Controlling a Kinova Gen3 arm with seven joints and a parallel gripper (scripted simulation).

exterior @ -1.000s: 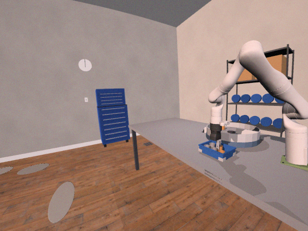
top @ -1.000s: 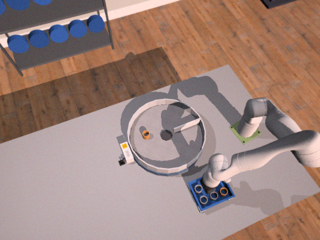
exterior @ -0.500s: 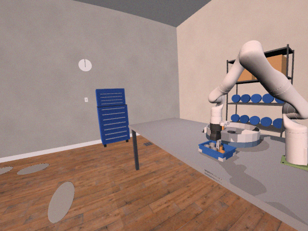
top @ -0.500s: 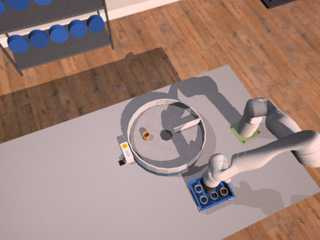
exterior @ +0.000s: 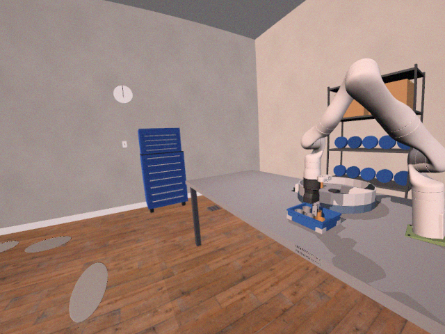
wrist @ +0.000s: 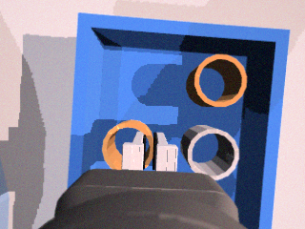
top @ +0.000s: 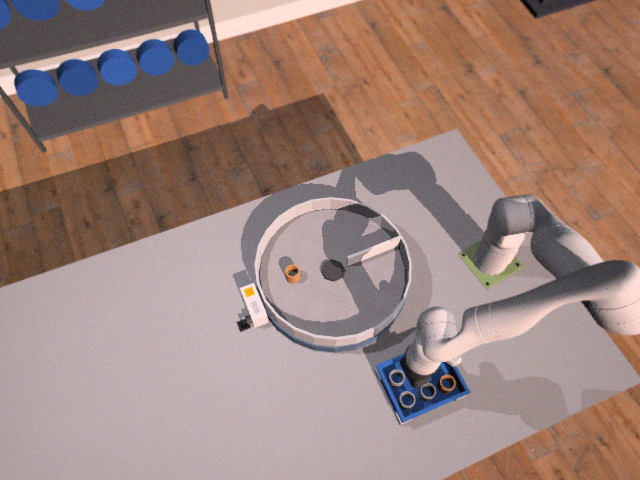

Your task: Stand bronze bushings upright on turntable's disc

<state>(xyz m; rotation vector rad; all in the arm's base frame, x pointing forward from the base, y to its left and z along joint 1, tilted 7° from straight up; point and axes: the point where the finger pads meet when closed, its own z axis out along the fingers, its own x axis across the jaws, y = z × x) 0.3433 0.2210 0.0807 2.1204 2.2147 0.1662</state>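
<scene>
Right now the blue crate is 2 cm to the left of my hand and 2 cm below it. Also, from my hand: turntable disc (10 cm ahead, 34 cm to the right, 1 cm above).
</scene>
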